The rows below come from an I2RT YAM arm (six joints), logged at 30 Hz.
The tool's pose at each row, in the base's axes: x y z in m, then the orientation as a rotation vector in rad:
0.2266 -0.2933 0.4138 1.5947 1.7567 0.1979
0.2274 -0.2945 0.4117 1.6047 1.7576 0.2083
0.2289 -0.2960 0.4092 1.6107 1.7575 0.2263
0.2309 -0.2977 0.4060 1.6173 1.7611 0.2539
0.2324 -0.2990 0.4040 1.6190 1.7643 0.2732
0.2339 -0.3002 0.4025 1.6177 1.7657 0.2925
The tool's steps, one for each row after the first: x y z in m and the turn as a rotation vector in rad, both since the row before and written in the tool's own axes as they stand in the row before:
-0.0002 -0.0008 0.0024 0.0013 0.0090 0.0084
-0.0003 -0.0005 0.0032 -0.0052 0.0113 0.0087
-0.0002 -0.0006 0.0041 -0.0078 0.0192 0.0102
-0.0004 -0.0002 0.0028 -0.0068 0.0131 0.0052
-0.0005 0.0001 0.0024 -0.0093 0.0112 0.0042

